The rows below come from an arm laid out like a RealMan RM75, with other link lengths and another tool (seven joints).
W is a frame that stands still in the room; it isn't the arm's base.
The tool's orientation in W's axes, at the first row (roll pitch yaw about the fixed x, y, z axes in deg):
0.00, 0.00, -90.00
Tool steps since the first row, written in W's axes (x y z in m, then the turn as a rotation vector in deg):
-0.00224, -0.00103, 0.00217, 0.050, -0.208, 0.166
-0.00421, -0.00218, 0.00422, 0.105, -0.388, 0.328
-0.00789, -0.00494, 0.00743, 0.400, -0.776, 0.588
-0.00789, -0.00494, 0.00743, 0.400, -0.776, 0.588
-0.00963, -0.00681, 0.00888, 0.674, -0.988, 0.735
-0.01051, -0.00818, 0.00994, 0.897, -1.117, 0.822
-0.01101, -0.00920, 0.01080, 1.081, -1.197, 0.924
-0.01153, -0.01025, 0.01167, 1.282, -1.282, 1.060
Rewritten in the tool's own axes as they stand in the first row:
0.00103, -0.00224, 0.00217, 0.208, 0.050, 0.166
0.00218, -0.00421, 0.00422, 0.388, 0.105, 0.328
0.00494, -0.00789, 0.00743, 0.776, 0.400, 0.588
0.00494, -0.00789, 0.00743, 0.776, 0.400, 0.588
0.00681, -0.00963, 0.00888, 0.988, 0.674, 0.735
0.00818, -0.01051, 0.00994, 1.117, 0.897, 0.822
0.00920, -0.01101, 0.01080, 1.197, 1.081, 0.924
0.01025, -0.01153, 0.01167, 1.282, 1.282, 1.060

